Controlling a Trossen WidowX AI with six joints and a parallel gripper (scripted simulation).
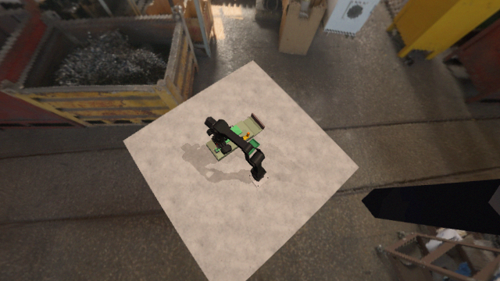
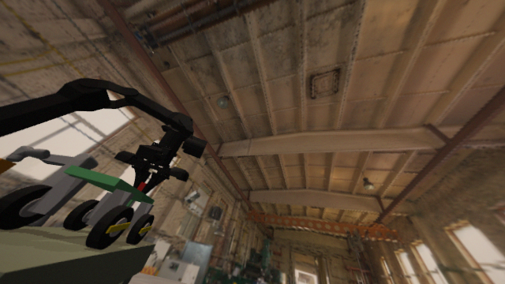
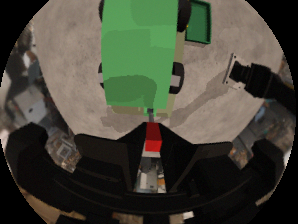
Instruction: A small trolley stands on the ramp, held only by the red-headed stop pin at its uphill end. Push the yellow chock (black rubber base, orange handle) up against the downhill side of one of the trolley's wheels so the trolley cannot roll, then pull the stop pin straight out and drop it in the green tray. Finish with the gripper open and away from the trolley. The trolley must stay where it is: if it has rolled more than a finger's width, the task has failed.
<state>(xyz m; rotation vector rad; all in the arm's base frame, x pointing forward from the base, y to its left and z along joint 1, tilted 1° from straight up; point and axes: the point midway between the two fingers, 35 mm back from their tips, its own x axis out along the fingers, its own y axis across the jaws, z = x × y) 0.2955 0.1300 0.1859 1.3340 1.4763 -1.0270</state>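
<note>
Now: gripper tip 21 cm to the left of the green tray, 18 cm above it and 9 cm past it. Round my gripper tip: ramp: 12 cm below, 11 cm to the right, 3 cm ahead; then trolley: 10 cm to the right, 6 cm below, 3 cm ahead; then red-headed stop pin: right at my gripper tip.
</note>
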